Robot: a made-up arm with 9 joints.
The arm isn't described. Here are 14 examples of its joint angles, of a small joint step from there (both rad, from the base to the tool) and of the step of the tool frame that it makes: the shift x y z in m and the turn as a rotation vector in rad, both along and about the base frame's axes.
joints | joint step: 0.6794 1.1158 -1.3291 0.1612 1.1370 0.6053 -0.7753 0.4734 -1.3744 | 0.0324 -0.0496 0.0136 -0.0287 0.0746 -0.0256 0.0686 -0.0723 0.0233
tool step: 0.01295 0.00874 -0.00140 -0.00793 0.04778 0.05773
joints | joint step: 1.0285 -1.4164 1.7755 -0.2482 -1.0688 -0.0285 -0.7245 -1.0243 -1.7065 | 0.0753 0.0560 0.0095 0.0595 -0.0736 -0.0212 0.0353 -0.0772 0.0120
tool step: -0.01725 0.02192 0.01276 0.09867 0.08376 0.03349
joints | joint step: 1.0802 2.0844 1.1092 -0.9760 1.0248 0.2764 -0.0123 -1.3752 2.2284 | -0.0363 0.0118 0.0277 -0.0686 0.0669 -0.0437 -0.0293 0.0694 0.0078
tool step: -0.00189 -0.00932 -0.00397 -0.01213 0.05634 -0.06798
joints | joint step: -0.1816 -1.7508 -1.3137 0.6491 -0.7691 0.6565 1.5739 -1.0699 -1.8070 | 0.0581 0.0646 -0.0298 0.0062 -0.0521 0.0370 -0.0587 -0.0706 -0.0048
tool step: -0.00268 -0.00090 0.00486 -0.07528 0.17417 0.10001
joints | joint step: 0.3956 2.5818 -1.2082 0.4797 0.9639 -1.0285 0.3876 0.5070 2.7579 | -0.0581 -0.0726 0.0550 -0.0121 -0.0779 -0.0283 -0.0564 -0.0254 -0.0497
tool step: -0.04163 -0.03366 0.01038 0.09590 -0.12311 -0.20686
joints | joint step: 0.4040 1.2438 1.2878 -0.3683 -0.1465 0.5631 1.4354 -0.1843 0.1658 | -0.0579 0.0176 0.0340 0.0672 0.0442 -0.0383 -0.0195 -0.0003 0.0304
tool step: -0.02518 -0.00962 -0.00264 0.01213 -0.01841 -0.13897
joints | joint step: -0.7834 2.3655 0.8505 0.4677 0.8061 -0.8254 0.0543 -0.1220 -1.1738 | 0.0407 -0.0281 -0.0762 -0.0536 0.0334 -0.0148 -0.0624 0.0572 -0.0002
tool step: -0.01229 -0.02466 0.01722 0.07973 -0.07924 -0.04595
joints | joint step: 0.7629 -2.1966 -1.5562 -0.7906 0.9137 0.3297 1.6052 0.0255 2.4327 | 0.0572 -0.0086 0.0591 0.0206 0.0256 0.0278 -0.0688 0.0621 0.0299
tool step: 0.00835 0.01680 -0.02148 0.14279 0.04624 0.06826
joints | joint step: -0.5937 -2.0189 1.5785 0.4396 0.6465 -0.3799 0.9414 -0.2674 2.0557 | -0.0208 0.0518 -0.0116 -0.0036 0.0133 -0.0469 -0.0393 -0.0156 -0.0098
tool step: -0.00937 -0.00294 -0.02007 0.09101 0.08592 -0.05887
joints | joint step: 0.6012 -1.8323 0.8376 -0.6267 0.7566 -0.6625 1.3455 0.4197 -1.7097 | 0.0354 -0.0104 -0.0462 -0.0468 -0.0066 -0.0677 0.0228 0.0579 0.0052
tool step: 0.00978 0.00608 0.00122 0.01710 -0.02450 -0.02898
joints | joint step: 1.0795 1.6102 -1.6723 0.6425 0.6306 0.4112 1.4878 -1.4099 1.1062 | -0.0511 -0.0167 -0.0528 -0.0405 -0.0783 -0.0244 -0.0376 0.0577 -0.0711
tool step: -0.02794 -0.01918 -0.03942 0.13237 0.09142 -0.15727
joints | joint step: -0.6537 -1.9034 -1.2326 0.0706 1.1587 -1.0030 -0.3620 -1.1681 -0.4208 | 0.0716 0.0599 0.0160 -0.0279 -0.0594 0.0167 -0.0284 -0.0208 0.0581
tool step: -0.01843 -0.00905 -0.00724 -0.04839 0.02800 0.05750
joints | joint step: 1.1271 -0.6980 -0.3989 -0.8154 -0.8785 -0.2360 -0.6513 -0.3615 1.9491 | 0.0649 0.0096 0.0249 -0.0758 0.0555 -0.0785 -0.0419 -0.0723 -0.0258
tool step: 0.01033 -0.01548 -0.02733 0.06915 -0.10790 0.15095
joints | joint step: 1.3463 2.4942 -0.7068 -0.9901 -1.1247 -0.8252 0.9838 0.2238 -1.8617 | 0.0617 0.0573 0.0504 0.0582 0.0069 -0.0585 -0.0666 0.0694 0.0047
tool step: 0.01538 0.01853 -0.01026 0.03330 0.04284 0.10674
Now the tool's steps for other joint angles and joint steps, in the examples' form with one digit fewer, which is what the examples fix.
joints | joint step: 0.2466 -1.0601 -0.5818 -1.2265 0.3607 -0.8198 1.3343 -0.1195 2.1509 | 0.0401 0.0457 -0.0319 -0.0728 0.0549 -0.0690 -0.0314 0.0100 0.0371
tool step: 0.0143 0.0236 -0.0085 -0.0957 0.0637 0.0965
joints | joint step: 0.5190 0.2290 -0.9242 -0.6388 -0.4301 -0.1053 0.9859 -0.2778 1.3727 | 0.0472 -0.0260 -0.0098 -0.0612 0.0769 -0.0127 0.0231 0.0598 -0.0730
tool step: 0.0054 0.0043 -0.0061 0.0787 0.0512 0.0266
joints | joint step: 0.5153 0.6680 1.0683 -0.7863 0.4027 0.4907 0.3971 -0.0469 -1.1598 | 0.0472 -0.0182 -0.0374 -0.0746 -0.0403 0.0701 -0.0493 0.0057 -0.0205
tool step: 0.0458 -0.0084 -0.0051 0.0367 -0.0091 0.1750
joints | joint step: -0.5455 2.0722 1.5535 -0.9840 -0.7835 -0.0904 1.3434 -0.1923 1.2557 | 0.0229 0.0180 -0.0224 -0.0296 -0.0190 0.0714 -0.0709 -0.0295 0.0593
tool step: 0.0205 -0.0101 -0.0195 0.0940 0.1245 0.0276
